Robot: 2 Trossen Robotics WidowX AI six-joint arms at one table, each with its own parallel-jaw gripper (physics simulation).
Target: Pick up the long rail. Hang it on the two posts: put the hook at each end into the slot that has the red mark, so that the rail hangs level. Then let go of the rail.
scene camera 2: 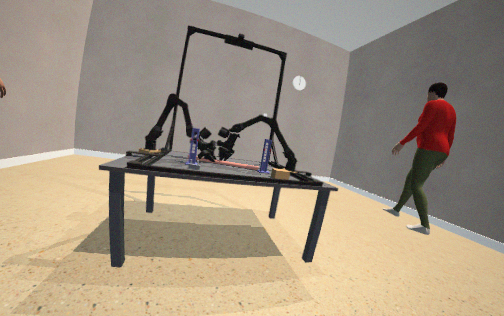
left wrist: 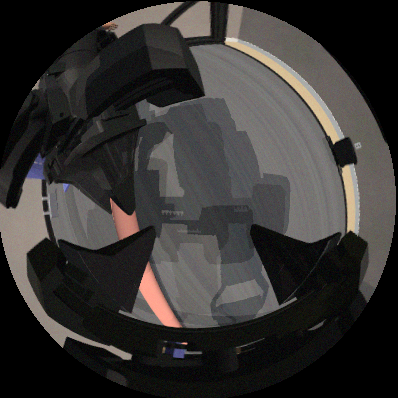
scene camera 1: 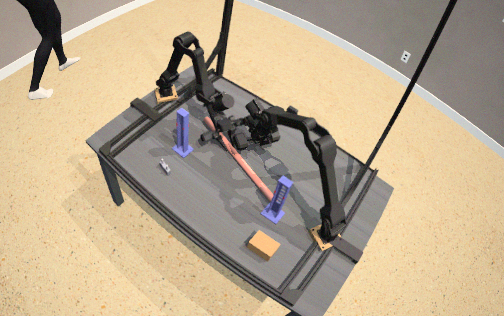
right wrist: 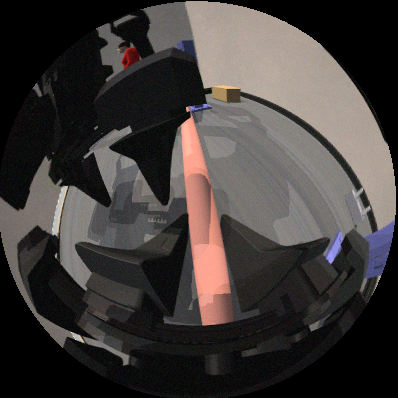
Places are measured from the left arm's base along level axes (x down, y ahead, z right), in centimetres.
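Pixels of known places: left gripper, fingertip midpoint: (left wrist: 203, 230) (scene camera 1: 250, 147) (right wrist: 131, 203); right gripper, fingertip midpoint: (scene camera 2: 215, 161) (left wrist: 122, 211) (scene camera 1: 230, 149) (right wrist: 204, 218); left arm's base at its link origin: (scene camera 2: 290, 170) (scene camera 1: 327, 234); right arm's base at its link origin: (scene camera 2: 150, 149) (scene camera 1: 165, 92).
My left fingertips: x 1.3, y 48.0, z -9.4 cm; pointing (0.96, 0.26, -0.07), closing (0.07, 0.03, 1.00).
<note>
Ahead of a thing's pixels: the offset from my left fingertips to its top centre.
The long salmon rail {dx -1.5, dy -3.1, dz -6.5 cm} (scene camera 1: 245, 167) (scene camera 2: 235, 164) (left wrist: 125, 225) (right wrist: 196, 160) lies low along the table between two blue slotted posts. One post {dx -20.2, dy +8.3, dz -26.7 cm} (scene camera 1: 183, 130) (scene camera 2: 194, 150) stands near the rail's far end, left in scene camera 1; the other post {dx -20.2, dy -30.9, dz -4.8 cm} (scene camera 1: 281, 194) (scene camera 2: 265, 156) stands by its near end. Small red marks show on them. My right gripper (right wrist: 204, 218) (left wrist: 122, 211) is shut on the rail near its far end, a finger on each side. My left gripper (left wrist: 203, 230) (right wrist: 131, 203) is open and empty, beside the rail and close to the right gripper. The rail's hooks are not clear.
An orange-brown block {dx -3.9, dy -42.7, dz -14.7 cm} (scene camera 1: 264, 245) (scene camera 2: 280, 174) (right wrist: 226, 94) sits near the front edge, beyond the right-hand post. A small grey metal piece {dx -3.6, dy +0.7, dz -36.6 cm} (scene camera 1: 164, 166) (right wrist: 356, 205) lies near the left-hand post. Black frame bars edge the table. The two wrists are very close together.
</note>
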